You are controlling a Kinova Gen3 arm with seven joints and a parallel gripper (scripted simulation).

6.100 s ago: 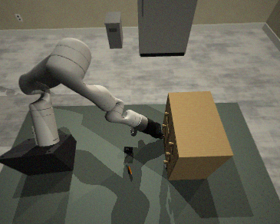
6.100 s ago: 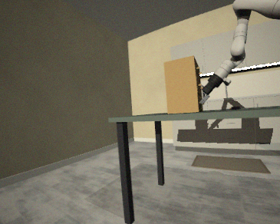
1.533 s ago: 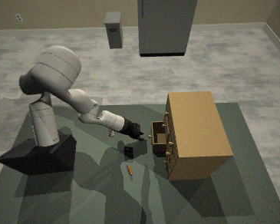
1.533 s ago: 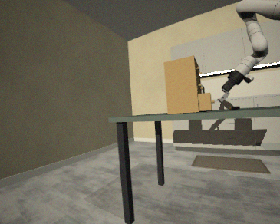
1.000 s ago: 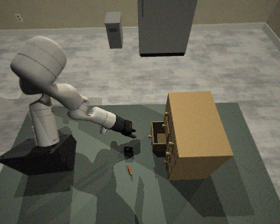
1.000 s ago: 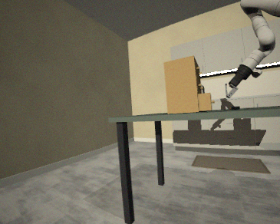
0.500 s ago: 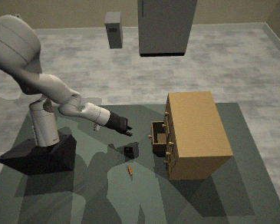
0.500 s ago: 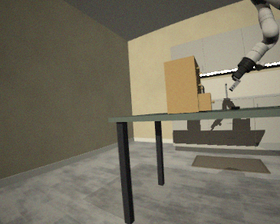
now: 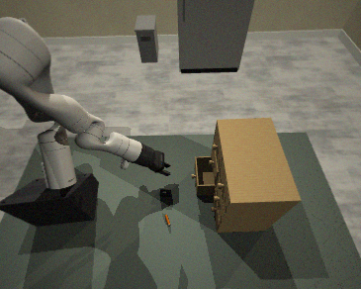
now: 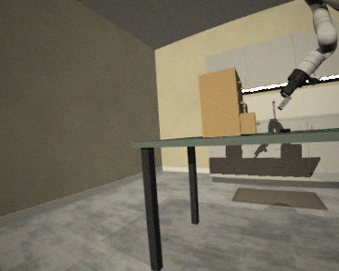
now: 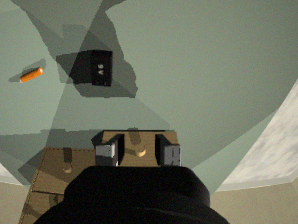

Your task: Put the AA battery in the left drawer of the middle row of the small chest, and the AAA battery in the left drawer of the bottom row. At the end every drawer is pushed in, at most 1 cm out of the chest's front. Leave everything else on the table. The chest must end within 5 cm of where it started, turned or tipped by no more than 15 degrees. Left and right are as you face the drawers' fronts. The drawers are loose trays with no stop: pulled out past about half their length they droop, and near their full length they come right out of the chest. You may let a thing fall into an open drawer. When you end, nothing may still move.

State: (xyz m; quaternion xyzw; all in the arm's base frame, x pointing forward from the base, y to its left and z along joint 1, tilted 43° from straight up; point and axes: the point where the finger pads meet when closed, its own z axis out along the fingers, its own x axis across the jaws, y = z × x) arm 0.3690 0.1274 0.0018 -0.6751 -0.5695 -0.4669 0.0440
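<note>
The thin orange battery is 10 mm ahead of my hand, 170 mm to the right of it and 120 mm below it. The rest, counted from my hand: green battery 280 mm ahead; then small black block 50 mm to the right, 120 mm below.
</note>
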